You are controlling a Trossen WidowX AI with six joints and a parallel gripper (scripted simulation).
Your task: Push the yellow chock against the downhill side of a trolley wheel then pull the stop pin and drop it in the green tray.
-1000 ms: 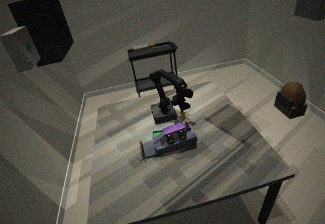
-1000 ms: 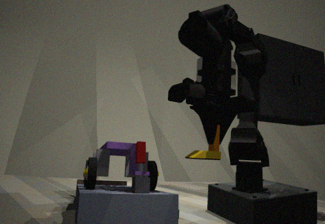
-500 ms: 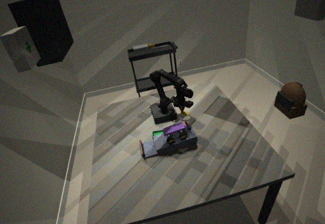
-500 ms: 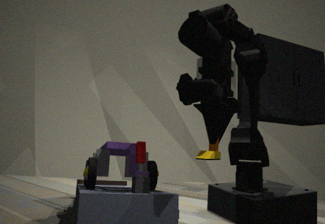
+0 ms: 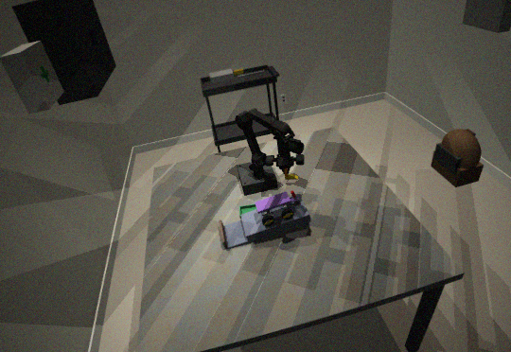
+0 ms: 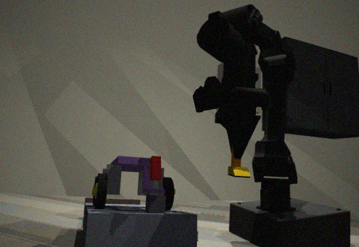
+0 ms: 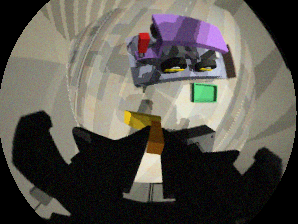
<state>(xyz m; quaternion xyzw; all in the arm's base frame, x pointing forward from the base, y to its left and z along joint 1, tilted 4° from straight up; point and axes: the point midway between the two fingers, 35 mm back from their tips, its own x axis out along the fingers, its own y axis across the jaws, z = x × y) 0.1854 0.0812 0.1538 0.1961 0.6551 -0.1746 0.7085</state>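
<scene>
My gripper tip is 140 mm to the left of the purple trolley, 140 mm short of it and 60 mm above it. Round my gripper tip: red-headed stop pin (140 mm ahead, 40 mm below, 30 mm to the right); then yellow chock (20 mm to the left, 10 mm below, 10 mm ahead); then green tray (210 mm to the right, 180 mm below, 10 mm behind).
</scene>
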